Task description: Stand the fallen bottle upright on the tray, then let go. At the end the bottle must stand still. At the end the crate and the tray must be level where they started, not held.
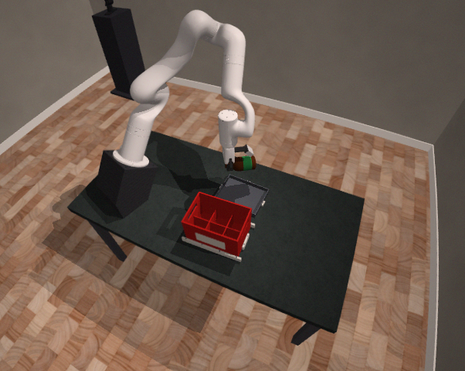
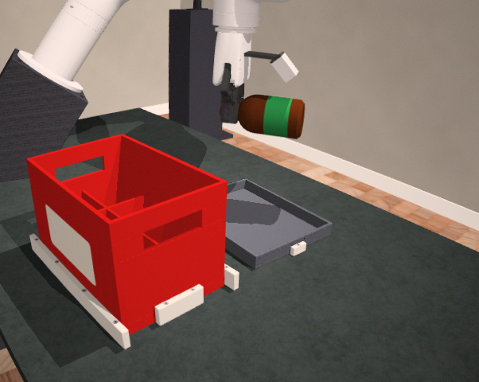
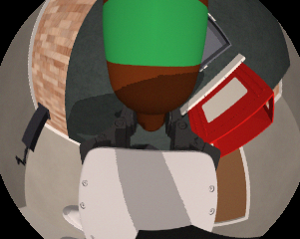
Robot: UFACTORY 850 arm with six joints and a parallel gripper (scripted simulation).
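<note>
Right now the brown bottle is 40 mm ahead of my hand and 30 mm to the left of it. Also, from my hand: grey shallow tray 190 mm below, 80 mm ahead, 10 mm to the right; red crate 280 mm to the right, 120 mm below, 90 mm ahead.
</note>
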